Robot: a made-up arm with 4 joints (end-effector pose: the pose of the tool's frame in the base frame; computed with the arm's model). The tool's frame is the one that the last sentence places.
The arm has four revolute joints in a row. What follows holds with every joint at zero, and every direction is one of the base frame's. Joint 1 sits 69.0 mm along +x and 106.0 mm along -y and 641.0 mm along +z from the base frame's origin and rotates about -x. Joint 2 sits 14.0 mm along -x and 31.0 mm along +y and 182.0 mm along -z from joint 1 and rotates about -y. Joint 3 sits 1.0 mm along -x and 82.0 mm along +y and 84.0 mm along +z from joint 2 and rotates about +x. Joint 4 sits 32.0 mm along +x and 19.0 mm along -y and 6.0 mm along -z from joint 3 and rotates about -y. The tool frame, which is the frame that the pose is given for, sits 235.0 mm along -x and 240.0 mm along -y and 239.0 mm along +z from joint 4; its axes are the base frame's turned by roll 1.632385, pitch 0.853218 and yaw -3.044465 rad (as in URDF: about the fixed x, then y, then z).
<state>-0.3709 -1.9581 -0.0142 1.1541</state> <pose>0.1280 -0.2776 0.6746 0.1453 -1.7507 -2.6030</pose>
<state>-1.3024 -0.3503 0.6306 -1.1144</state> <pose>0.2508 -0.1223 0.3560 -0.0639 0.5378 -2.5282</pose>
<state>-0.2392 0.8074 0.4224 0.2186</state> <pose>-0.2182 -0.2327 0.3354 -1.1181 0.4797 1.2999</pose>
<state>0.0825 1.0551 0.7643 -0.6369</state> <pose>-0.0746 -0.4149 0.5394 -1.4543 0.8767 2.0193</pose>
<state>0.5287 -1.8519 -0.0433 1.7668</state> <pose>-0.0815 -0.2316 0.7393 -1.0087 2.3031 1.3444</pose>
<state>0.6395 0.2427 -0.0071 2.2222</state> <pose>0.0995 -0.4820 0.3841 -2.2152 -0.1612 -0.1722</pose>
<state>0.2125 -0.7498 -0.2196 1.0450</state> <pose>-0.1236 -0.2496 0.7304 -1.3868 1.8424 1.3495</pose>
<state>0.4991 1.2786 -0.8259 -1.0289</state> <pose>-0.3816 0.0777 0.6194 -0.7042 2.0741 0.3367</pose>
